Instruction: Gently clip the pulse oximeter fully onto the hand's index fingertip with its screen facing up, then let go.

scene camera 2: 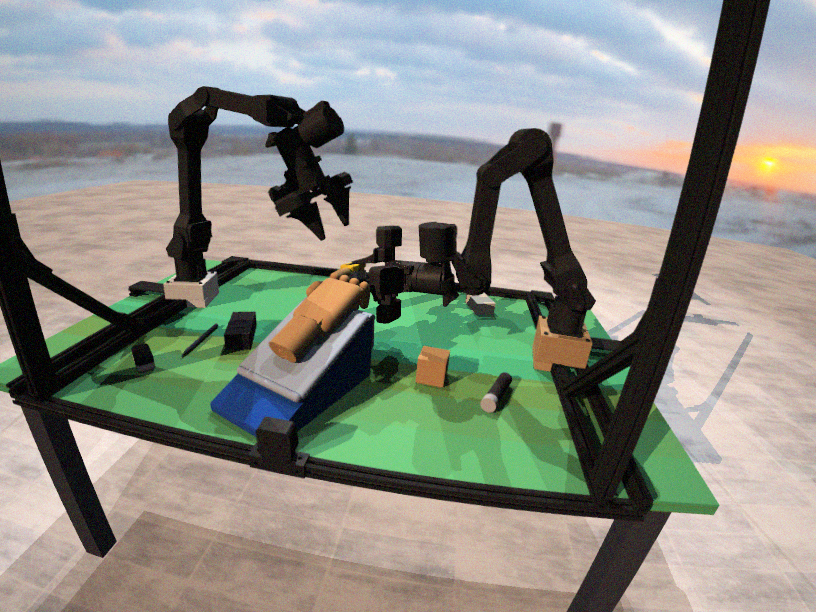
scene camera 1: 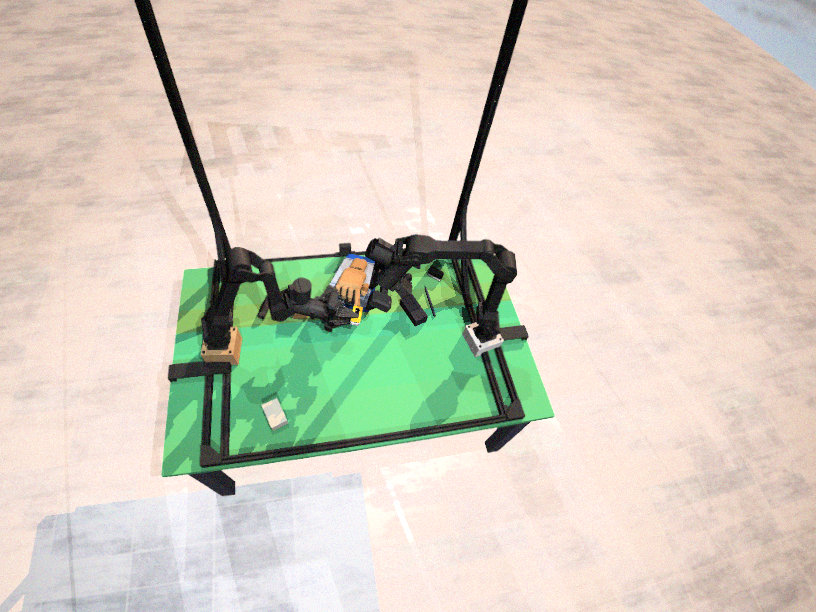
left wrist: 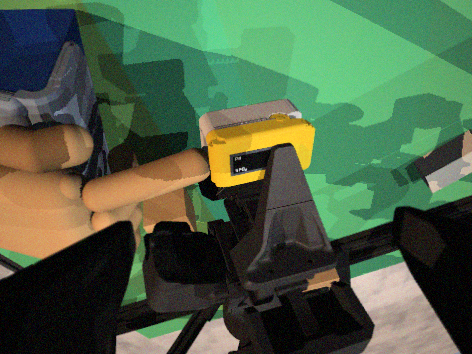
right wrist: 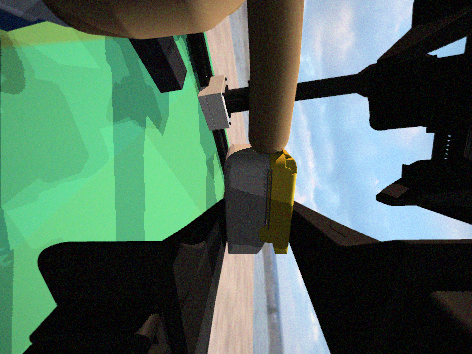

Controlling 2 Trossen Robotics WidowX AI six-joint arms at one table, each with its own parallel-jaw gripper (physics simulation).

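Places are measured from the left arm's base along level axes (x back, y right, z up), in metres.
Pixels of known places: left gripper, between the fingertips: (scene camera 2: 335,232) (scene camera 1: 368,299) (left wrist: 264,227) (right wrist: 383,141); right gripper, between the fingertips: (scene camera 2: 352,270) (scene camera 1: 358,318) (left wrist: 270,126) (right wrist: 255,205); left arm's base, origin of its link: (scene camera 2: 191,277) (scene camera 1: 484,333) (right wrist: 227,101); right arm's base, origin of its link: (scene camera 2: 564,328) (scene camera 1: 219,340).
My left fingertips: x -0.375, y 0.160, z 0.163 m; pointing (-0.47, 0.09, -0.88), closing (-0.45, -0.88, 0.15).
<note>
Ahead of a thing's pixels: the offset from my left fingertips to its top centre. "spot": to the spot under its first point.
The yellow and grey pulse oximeter @[dz -0.058, dx -0.038, dy +0.002 m] (scene camera 1: 356,314) (scene camera 2: 349,266) (left wrist: 225,145) (right wrist: 250,200) has its screen facing up. The tan hand (scene camera 1: 352,276) (scene camera 2: 337,297) (left wrist: 35,200) is palm down, and its index finger (left wrist: 145,180) (right wrist: 275,75) points at the oximeter. The fingertip meets the oximeter's near end at the opening; most of the finger lies outside. My right gripper (left wrist: 280,157) (right wrist: 255,205) is shut on the oximeter, one finger over its top, the other below and hidden in the left wrist view. My left gripper (scene camera 2: 334,230) is open and empty, above the oximeter.
A blue wedge @[spot: dz -0.196, dx +0.112, dy +0.298 m] (scene camera 2: 243,405) with a grey pad @[spot: dz -0.155, dx +0.058, dy +0.254 m] (scene camera 2: 283,368) bears the hand. A black block @[dz -0.187, dx +0.192, dy +0.032 m] (scene camera 2: 239,331), a pen @[dz -0.213, dx +0.272, dy +0.059 m] (scene camera 2: 199,339), an orange cube @[dz -0.172, dx -0.190, dy +0.164 m] (scene camera 2: 433,366), a dark cylinder @[dz -0.195, dx -0.296, dy +0.224 m] (scene camera 2: 502,385) and a white box @[dz -0.192, dx -0.362, dy -0.176 m] (scene camera 1: 274,411) (scene camera 2: 481,303) stand or lie on the green table.
</note>
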